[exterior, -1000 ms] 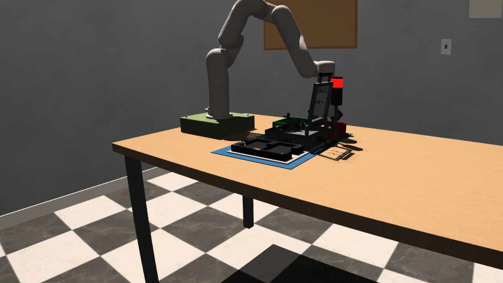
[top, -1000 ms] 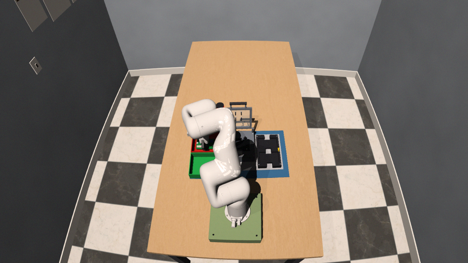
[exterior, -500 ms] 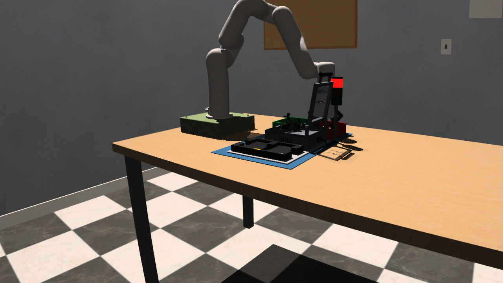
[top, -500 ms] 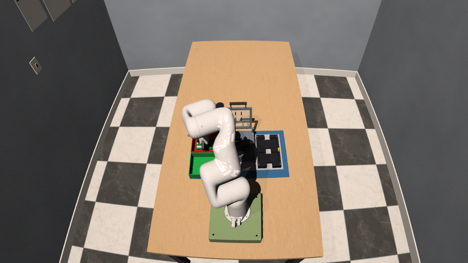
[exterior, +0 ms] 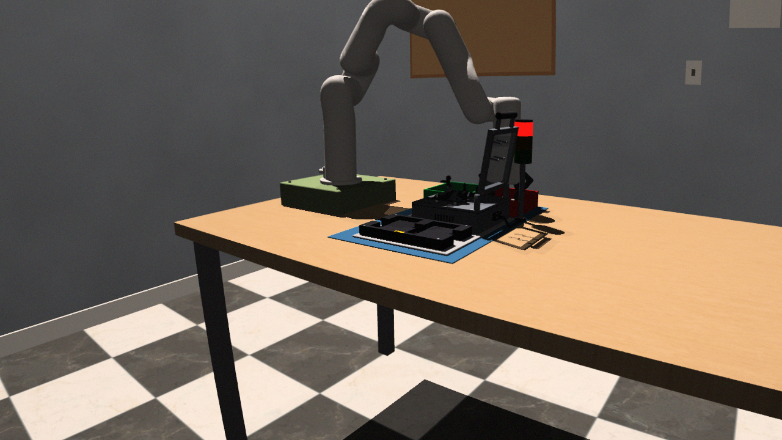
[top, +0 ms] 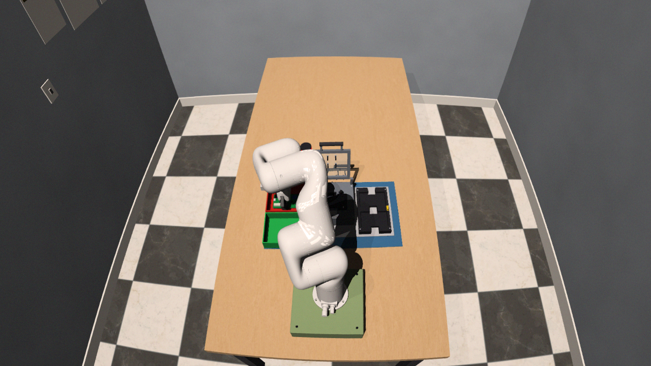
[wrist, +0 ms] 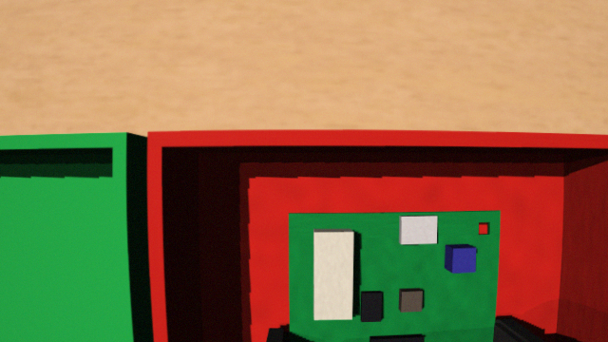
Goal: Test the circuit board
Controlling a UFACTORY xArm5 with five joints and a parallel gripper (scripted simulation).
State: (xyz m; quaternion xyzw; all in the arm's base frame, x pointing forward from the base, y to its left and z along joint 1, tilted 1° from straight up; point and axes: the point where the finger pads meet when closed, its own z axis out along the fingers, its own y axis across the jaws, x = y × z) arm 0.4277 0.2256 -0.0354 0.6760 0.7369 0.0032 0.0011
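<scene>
Now: hand 10 mm above the red bin. From my hand the other things lie so: green bin 150 mm behind, 10 mm to the right, 10 mm below; black tab 150 mm to the right, 90 mm behind, 60 mm above; green circuit board 10 mm below.
</scene>
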